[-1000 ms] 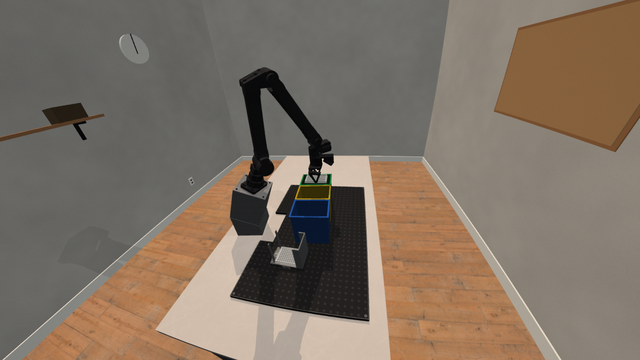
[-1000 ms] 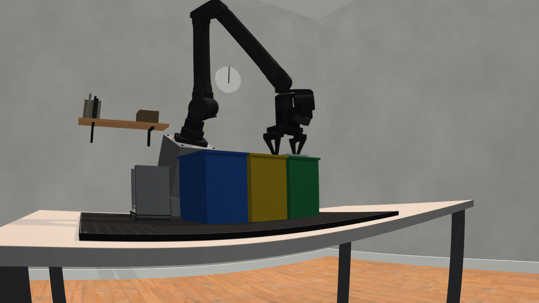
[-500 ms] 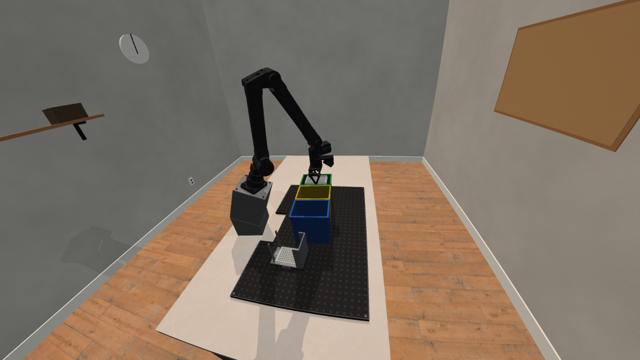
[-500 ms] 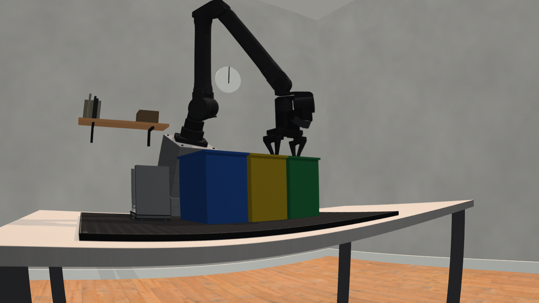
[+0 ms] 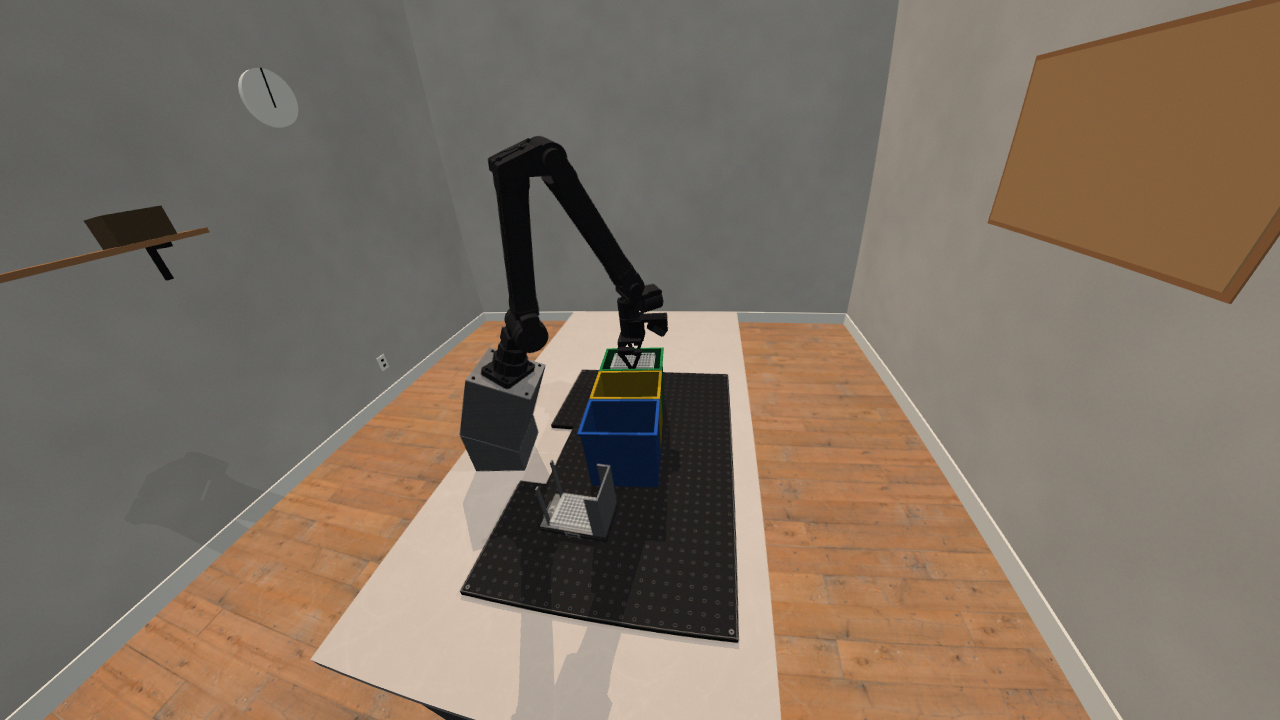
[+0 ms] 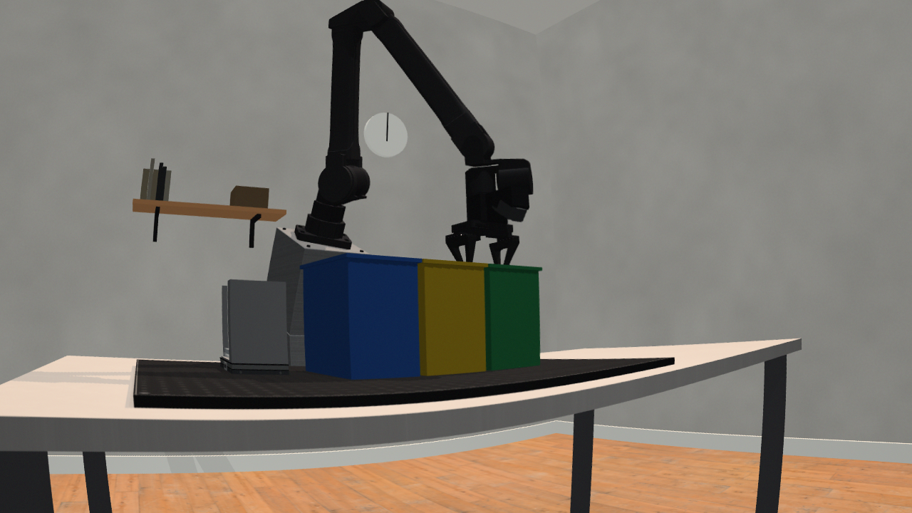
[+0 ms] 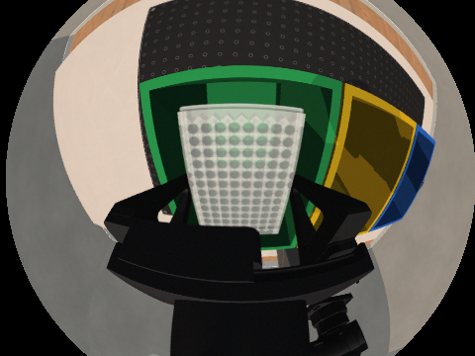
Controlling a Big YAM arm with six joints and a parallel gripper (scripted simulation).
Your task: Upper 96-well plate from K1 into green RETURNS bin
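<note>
The green bin lies 8 cm below my hand. The rest, counted from my hand: grey rack wall: 42 cm to the right, 10 cm ahead, 9 cm below; then yellow bin: 13 cm to the right, 8 cm below, 3 cm ahead; then blue bin: 26 cm to the right, 8 cm below, 7 cm ahead.
</note>
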